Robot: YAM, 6 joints.
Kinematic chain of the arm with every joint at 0, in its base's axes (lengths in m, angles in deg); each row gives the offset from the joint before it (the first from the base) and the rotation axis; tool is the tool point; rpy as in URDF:
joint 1: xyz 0 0 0.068 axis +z
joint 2: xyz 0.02 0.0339 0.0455 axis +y
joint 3: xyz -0.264 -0.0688 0 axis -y
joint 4: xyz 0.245 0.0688 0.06 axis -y
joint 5: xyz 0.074 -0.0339 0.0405 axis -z
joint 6: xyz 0.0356 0 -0.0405 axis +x
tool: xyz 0 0 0 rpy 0 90 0
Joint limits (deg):
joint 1: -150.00..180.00
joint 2: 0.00..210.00
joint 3: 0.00..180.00
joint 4: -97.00..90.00
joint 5: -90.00..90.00
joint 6: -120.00..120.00
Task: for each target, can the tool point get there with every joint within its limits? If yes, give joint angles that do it. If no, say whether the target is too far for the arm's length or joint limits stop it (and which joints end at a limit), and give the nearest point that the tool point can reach.
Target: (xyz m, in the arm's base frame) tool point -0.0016 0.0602 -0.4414
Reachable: no: joint limits stop it (at a limit: joint 2) | nearest point -0.0027 0.1013 -0.3490 | short by 0.101 m
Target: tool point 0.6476 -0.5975 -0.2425
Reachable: no: too far | nearest point 0.4398 -0.4058 -0.1256 | short by 0.306 m
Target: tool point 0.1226 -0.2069 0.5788
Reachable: yes | joints -54.46 79.99 91.99 56.14 35.15 84.90
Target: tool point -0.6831 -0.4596 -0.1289
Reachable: no: too far | nearest point -0.5137 -0.3456 -0.0673 | short by 0.213 m
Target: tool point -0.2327 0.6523 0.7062
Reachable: no: too far | nearest point -0.1645 0.4611 0.5273 | short by 0.271 m
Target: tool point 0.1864 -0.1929 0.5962
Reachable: yes | joints 127.47 37.42 136.46 -22.17 59.27 -91.34
